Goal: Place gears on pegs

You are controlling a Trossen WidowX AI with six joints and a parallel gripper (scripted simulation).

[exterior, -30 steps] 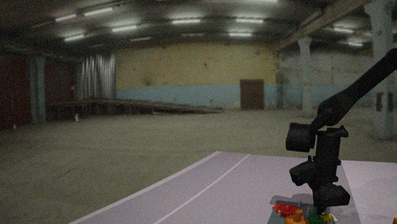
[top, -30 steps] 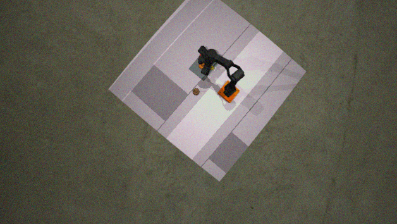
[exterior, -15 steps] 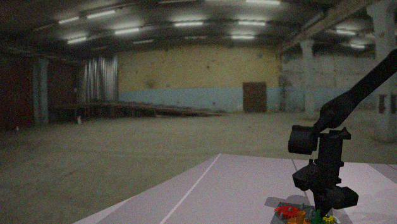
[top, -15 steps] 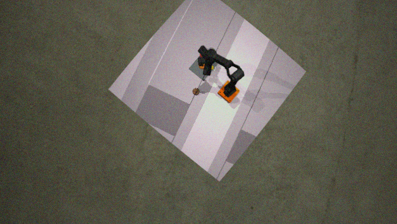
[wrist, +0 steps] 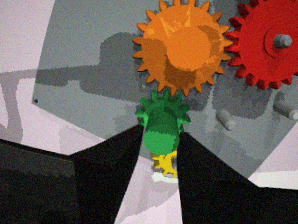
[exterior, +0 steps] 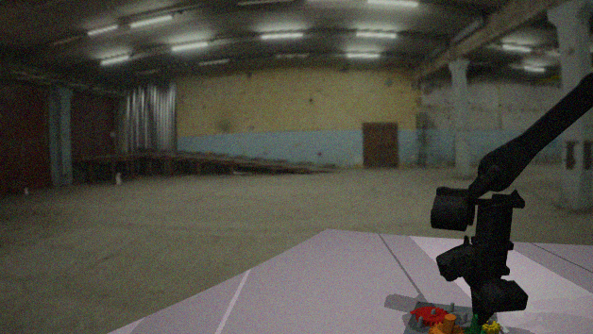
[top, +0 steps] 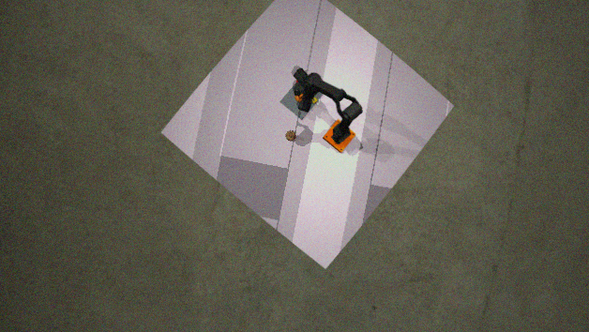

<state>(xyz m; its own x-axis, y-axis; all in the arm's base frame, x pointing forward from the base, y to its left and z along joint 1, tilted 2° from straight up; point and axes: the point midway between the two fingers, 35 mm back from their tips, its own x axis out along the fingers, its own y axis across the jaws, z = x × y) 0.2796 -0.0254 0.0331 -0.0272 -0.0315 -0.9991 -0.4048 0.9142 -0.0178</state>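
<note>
My gripper tip is now 2 cm above the small green gear. Also, from my gripper tip: orange gear: 5 cm ahead, 2 cm to the left, 2 cm below; then yellow gear: 3 cm to the right, 2 cm below, 2 cm behind; then red gear: 9 cm ahead, 3 cm to the right, 2 cm below.
</note>
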